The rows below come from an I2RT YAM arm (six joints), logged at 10 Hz.
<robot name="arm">
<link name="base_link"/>
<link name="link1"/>
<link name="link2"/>
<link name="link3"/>
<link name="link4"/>
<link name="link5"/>
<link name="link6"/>
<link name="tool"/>
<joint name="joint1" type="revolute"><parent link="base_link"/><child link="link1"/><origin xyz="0 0 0.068"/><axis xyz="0 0 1"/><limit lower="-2.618" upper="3.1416"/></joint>
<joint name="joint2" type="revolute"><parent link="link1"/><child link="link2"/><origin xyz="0.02 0.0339 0.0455"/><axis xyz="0 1 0"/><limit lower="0" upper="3.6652"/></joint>
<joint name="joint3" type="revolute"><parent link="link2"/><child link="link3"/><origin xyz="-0.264 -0.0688 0"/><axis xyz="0 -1 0"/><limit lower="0" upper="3.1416"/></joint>
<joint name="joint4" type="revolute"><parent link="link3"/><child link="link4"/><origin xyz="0.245 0.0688 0.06"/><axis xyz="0 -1 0"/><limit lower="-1.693" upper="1.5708"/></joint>
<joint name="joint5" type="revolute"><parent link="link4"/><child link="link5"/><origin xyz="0.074 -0.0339 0.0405"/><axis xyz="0 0 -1"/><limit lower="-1.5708" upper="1.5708"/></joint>
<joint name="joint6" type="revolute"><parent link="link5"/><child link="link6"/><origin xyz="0.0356 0 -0.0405"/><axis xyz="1 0 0"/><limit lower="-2.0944" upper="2.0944"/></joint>
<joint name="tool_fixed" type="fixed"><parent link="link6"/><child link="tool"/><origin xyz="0 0 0" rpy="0 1.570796 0"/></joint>
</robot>
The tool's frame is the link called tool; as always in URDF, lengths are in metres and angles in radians.
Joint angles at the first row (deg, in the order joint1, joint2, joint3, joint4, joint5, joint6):
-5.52 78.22 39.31 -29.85 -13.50 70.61
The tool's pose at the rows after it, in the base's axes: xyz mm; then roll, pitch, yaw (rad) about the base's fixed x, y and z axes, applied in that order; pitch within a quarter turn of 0, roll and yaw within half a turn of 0:
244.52 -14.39 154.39 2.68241 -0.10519 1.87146
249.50 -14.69 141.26 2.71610 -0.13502 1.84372
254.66 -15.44 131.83 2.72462 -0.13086 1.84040
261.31 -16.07 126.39 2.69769 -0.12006 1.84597
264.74 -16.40 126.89 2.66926 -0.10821 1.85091
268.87 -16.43 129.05 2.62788 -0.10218 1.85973
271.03 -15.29 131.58 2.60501 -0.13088 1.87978
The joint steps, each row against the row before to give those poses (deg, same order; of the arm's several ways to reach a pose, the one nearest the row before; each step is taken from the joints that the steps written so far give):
0.00 3.34 0.02 4.75 -1.46 1.07
0.00 3.61 0.00 1.61 -0.31 1.64
0.00 2.68 0.00 2.32 0.42 -0.02
0.00 1.88 0.00 3.50 -0.02 -0.13
0.00 0.22 0.00 1.94 0.00 -0.11
0.00 0.00 0.07 2.26 -0.62 0.00
0.00 0.00 0.48 0.08 -2.25 0.00

